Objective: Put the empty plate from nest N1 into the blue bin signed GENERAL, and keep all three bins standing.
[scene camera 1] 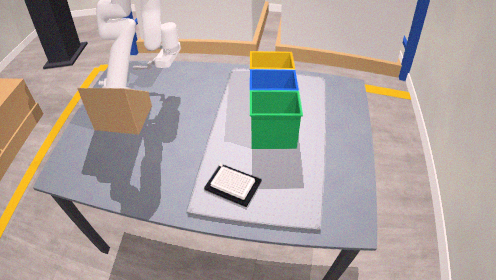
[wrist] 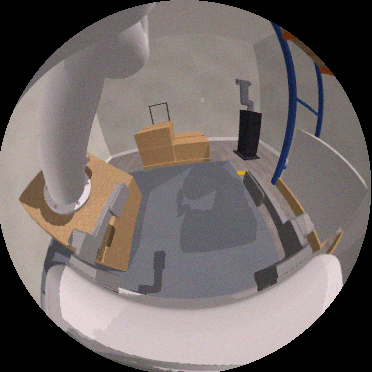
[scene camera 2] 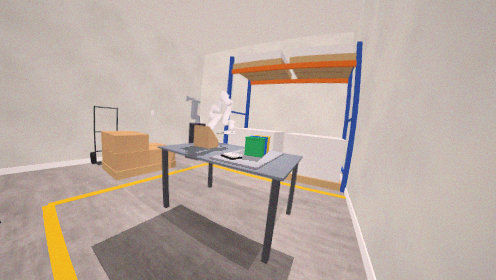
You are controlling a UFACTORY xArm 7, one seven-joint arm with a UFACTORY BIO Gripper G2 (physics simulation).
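Places are measured from the arm's base along level axes (x ahead, y left, z up), in metres.
Pixels of known places: hand at its tool point: (scene camera 1: 144,57) (wrist: 183,194) (scene camera 2: 221,133); arm's base at its link origin: (scene camera 1: 115,89) (wrist: 66,188) (scene camera 2: 207,132).
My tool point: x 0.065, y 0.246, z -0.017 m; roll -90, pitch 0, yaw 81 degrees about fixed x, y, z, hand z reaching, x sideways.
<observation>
For each thing: its top centre in the pictures, then the offset to it from my tool point. "spot": a spot on its surface instead. Level surfaces: height alone.
- black nest at a spot on its surface: (scene camera 1: 245,200) spot: 0.491 m ahead, 0.654 m right, 0.139 m down
- pale board at its surface level: 0.151 m down
- blue bin at its top centre: (scene camera 1: 273,79) 0.588 m ahead, 0.226 m right, 0.029 m up
- green bin at its top centre: (scene camera 1: 275,102) (scene camera 2: 255,137) 0.591 m ahead, 0.359 m right, 0.029 m up
- yellow bin at its top centre: (scene camera 1: 271,59) 0.586 m ahead, 0.094 m right, 0.029 m up
- grey table at its surface level: 0.163 m down
A white plate with a grid of wells (scene camera 1: 232,182) (scene camera 2: 233,154) sits flat in a black nest (scene camera 1: 245,200) near the front of the pale board (scene camera 1: 290,210). No nest label is readable. The blue bin (scene camera 1: 274,81) stands upright between the green bin (scene camera 1: 274,132) (scene camera 2: 254,146) and the yellow bin (scene camera 1: 271,60). No bin sign is readable. My gripper (scene camera 1: 142,66) (wrist: 186,190) is open and empty. It is above the table's back left part, left of the bins and far from the plate. The plate and bins do not show in the wrist view.
A brown block (scene camera 1: 107,112) (scene camera 2: 204,137) (wrist: 131,250) stands at the arm's base on the grey table (scene camera 1: 195,90). Cardboard boxes (scene camera 2: 125,150) (wrist: 156,142) and a black pedestal (scene camera 1: 55,35) (wrist: 249,132) stand on the floor beyond. A blue rack post (scene camera 2: 353,110) rises behind the table.
</observation>
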